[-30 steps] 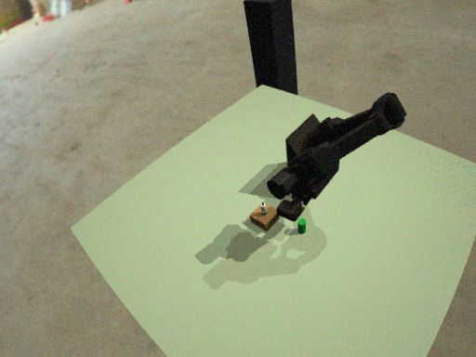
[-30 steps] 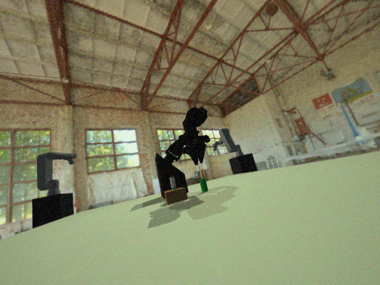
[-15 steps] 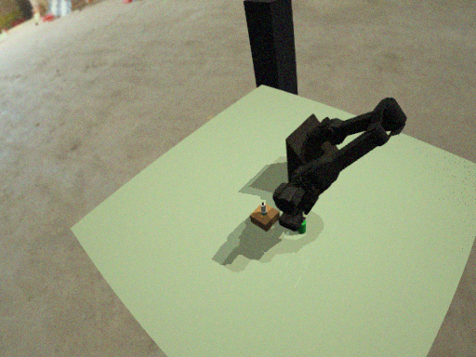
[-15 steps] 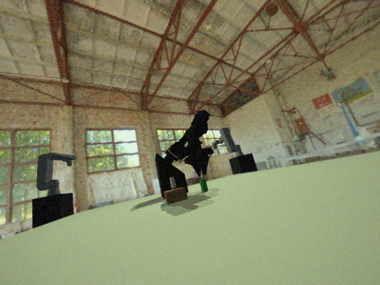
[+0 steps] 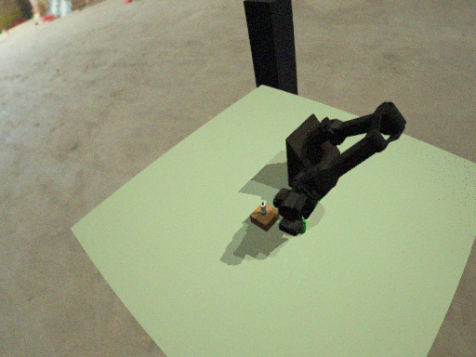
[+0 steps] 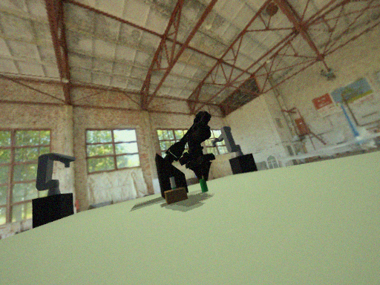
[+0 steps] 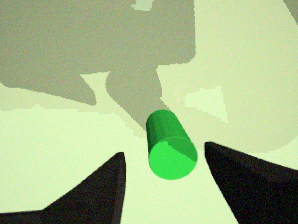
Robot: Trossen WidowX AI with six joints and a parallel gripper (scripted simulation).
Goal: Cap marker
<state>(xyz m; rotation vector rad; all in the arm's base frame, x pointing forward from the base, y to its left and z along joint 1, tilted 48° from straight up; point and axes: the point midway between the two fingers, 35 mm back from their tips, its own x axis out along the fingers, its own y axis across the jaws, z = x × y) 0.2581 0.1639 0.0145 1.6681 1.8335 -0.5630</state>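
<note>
Now: gripper tip 2 cm above the green cap. Round my gripper tip: marker: 4 cm ahead, 13 cm to the right, 3 cm above; then holder block: 4 cm ahead, 13 cm to the right, 2 cm below.
</note>
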